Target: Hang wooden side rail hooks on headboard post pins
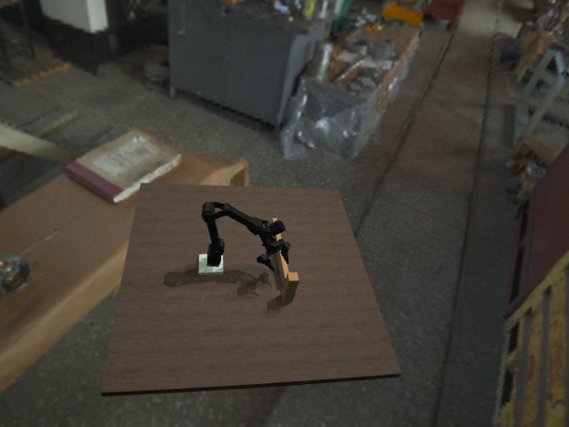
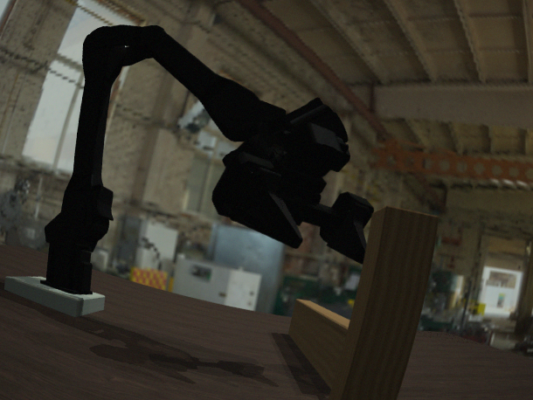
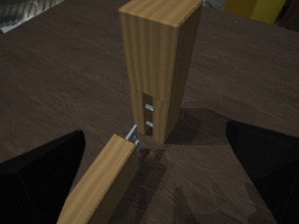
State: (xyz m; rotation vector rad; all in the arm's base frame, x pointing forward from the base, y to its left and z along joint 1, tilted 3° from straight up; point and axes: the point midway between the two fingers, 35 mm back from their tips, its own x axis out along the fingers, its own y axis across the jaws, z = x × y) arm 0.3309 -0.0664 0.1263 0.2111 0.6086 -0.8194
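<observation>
Right now my gripper tip is 5 cm short of the wooden headboard post, 7 cm to the left of it and 6 cm above it.
</observation>
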